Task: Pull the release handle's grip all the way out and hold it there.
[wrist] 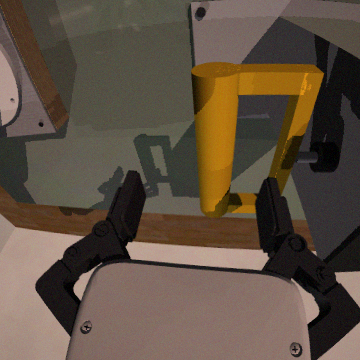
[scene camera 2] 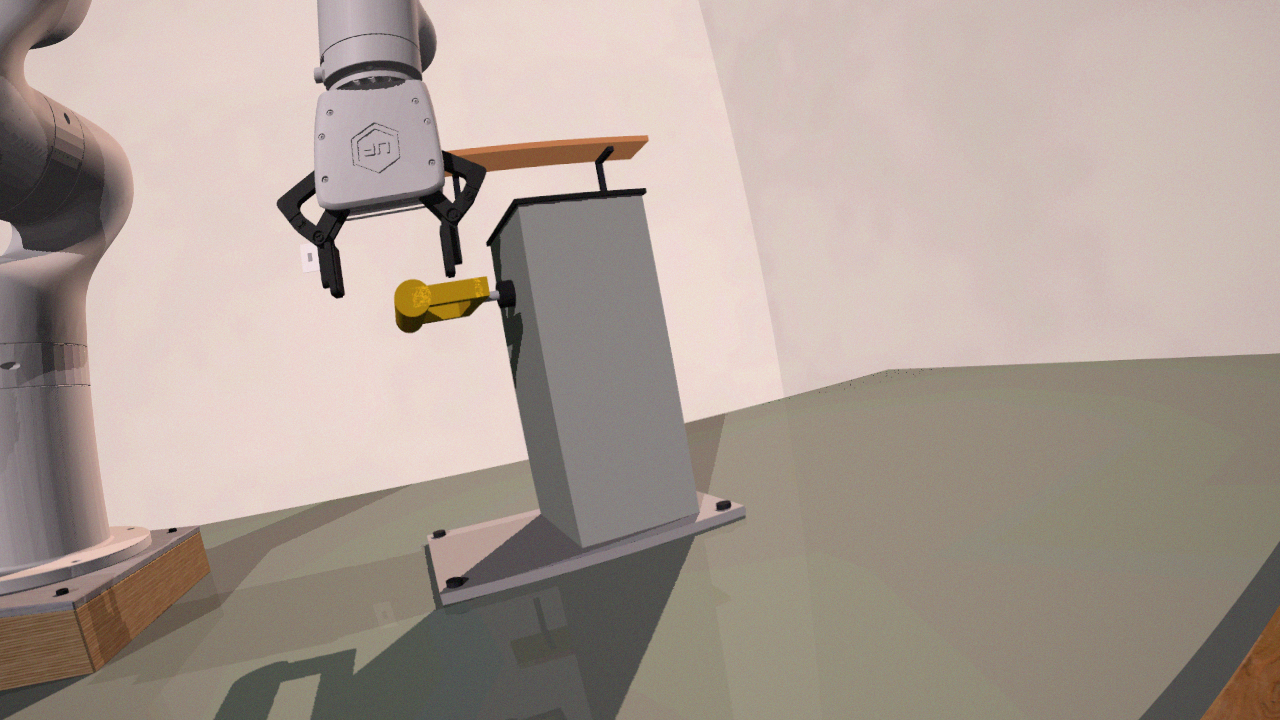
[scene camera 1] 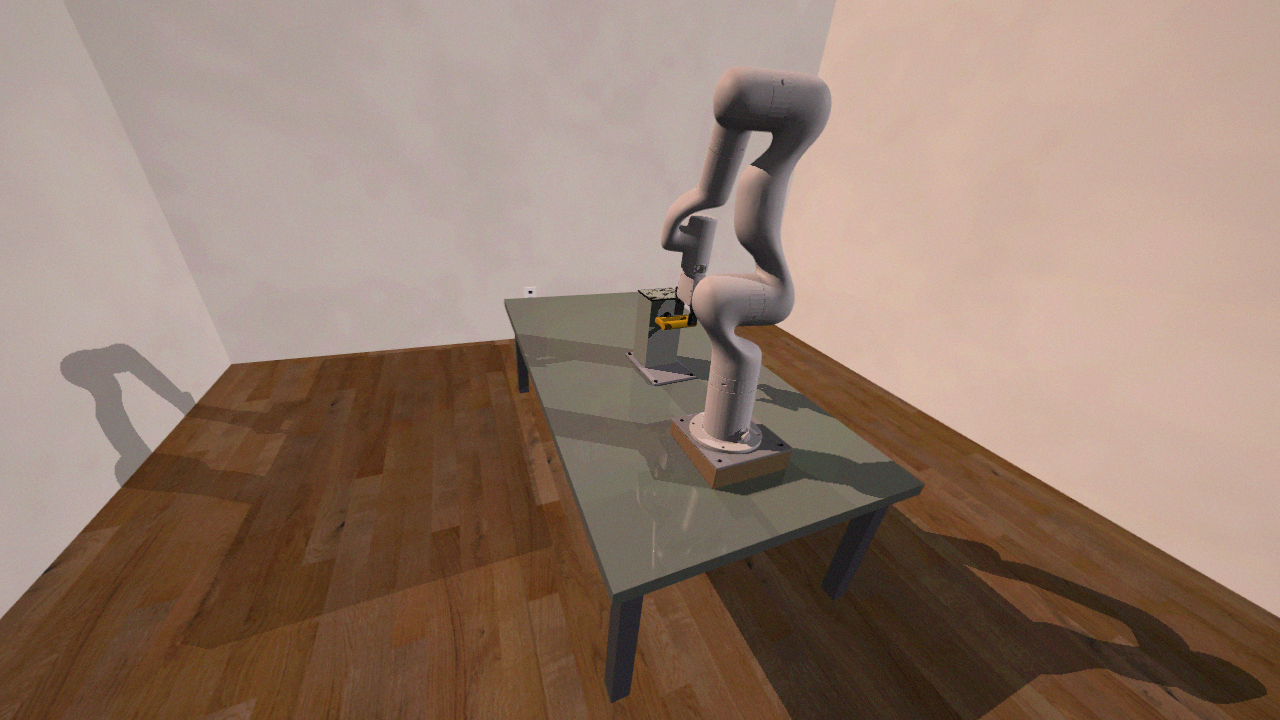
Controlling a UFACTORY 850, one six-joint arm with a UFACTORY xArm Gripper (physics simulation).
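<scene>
The release handle (scene camera 1: 673, 322) (scene camera 2: 447, 300) (wrist: 312, 80) is a yellow loop with a thick round grip (scene camera 2: 411, 306) (wrist: 216, 140) on its side away from the grey box. A short stretch of metal rod (scene camera 2: 494, 295) (wrist: 306, 157) shows between the loop and the black collar (scene camera 2: 507, 293) (wrist: 326, 156). My gripper (scene camera 2: 393, 282) (wrist: 199, 185) is open and empty, pointing down. Its fingertips are slightly above the handle. In the wrist view the near end of the grip shows between the fingers, and the right finger overlaps the loop's near end. The arm mostly hides the gripper in scene camera 1.
The grey box (scene camera 1: 662, 347) (scene camera 2: 608, 358) stands on a bolted base plate (scene camera 1: 657, 377) (scene camera 2: 465, 555) on the table (scene camera 1: 617, 501) (scene camera 2: 939, 537). An orange board (scene camera 2: 554, 154) on black posts is above the box, behind my right finger in scene camera 2. The arm's wooden base block (scene camera 2: 143, 608) is at the left.
</scene>
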